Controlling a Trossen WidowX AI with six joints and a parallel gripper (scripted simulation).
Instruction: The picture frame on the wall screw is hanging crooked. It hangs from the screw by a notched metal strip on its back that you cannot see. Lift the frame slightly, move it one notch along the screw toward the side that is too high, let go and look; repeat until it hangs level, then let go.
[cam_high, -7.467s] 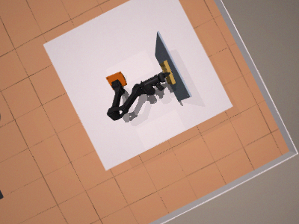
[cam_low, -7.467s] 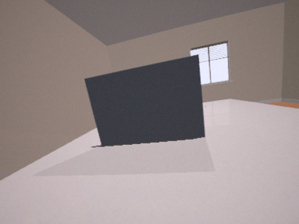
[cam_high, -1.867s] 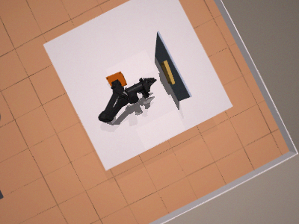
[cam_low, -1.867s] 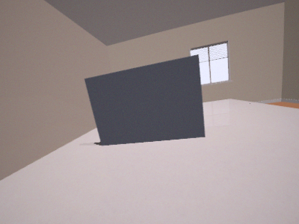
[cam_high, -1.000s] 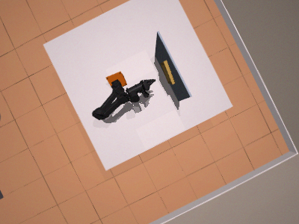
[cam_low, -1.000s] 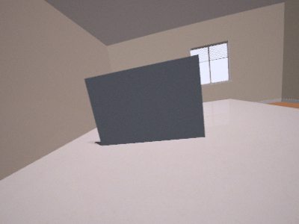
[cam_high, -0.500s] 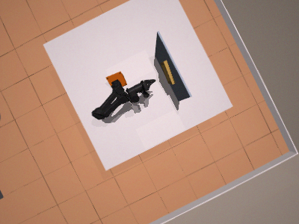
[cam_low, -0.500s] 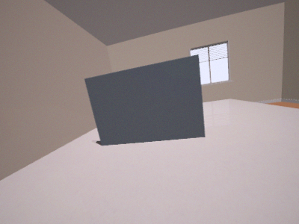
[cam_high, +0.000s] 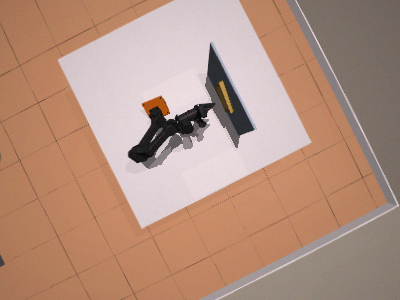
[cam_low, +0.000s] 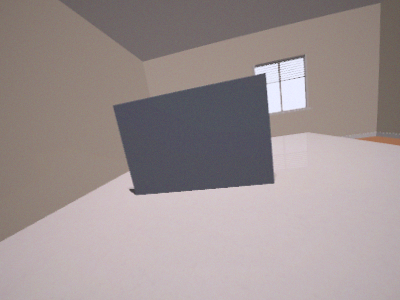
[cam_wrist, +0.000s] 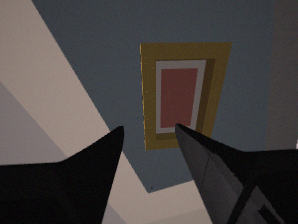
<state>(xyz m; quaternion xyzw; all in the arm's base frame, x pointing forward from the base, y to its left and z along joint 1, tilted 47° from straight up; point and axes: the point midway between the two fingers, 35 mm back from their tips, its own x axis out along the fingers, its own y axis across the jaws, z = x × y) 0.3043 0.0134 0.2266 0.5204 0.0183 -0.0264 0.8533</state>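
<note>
My gripper tip is now 9 cm short of the picture frame, 2 cm to the right of it and 5 cm above it. Also, from my gripper tip: wall panel: 10 cm ahead, 2 cm to the left, 7 cm below.
</note>
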